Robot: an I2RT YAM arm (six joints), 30 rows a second.
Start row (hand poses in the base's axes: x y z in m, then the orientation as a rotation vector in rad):
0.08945 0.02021 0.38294 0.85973 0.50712 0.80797
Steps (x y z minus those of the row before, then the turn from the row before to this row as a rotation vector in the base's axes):
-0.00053 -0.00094 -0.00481 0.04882 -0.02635 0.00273
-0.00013 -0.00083 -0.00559 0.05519 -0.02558 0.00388
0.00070 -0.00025 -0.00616 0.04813 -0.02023 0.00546
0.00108 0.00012 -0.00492 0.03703 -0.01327 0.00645
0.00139 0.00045 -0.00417 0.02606 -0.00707 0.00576
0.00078 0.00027 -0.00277 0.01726 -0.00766 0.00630
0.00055 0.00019 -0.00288 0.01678 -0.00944 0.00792
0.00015 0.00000 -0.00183 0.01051 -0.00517 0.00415
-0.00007 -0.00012 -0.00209 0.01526 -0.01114 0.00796
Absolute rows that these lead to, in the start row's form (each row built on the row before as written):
0.08892 0.01927 0.37813 0.89244 0.46704 0.83601
0.08879 0.01844 0.37254 0.93086 0.42521 0.86636
0.08949 0.01819 0.36638 0.96480 0.39107 0.89356
0.09057 0.01831 0.36146 0.99160 0.36761 0.91534
0.09196 0.01876 0.35729 1.01139 0.35351 0.93065
0.09274 0.01903 0.35452 1.02276 0.34293 0.94443
0.09329 0.01922 0.35164 1.03262 0.33189 0.96039
0.09344 0.01922 0.34981 1.03922 0.32512 0.96929
0.09337 0.01910 0.34772 1.04675 0.31330 0.98572

